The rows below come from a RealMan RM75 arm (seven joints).
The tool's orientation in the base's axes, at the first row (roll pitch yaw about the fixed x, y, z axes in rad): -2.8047, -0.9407, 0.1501
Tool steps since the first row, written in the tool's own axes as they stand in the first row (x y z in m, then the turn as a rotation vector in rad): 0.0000, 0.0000, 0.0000, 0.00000, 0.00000, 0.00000; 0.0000, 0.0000, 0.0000, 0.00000, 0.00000, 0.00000; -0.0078, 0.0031, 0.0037, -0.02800, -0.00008, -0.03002; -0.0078, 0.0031, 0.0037, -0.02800, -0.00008, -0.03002; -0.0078, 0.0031, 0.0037, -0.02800, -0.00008, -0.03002; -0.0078, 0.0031, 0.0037, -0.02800, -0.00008, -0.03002; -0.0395, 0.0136, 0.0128, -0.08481, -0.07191, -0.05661
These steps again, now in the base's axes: 0.0000, 0.0000, 0.0000, 0.00000, 0.00000, 0.00000; 0.0000, 0.0000, 0.0000, 0.00000, 0.00000, 0.00000; -0.0007, -0.0018, -0.0090, -0.03750, -0.01563, -0.00591; -0.0007, -0.0018, -0.0090, -0.03750, -0.01563, -0.00591; -0.0007, -0.0018, -0.0090, -0.03750, -0.01563, -0.00591; -0.0007, -0.0018, -0.0090, -0.03750, -0.01563, -0.00591; -0.0085, -0.0100, -0.0417, -0.11843, 0.03180, -0.02304
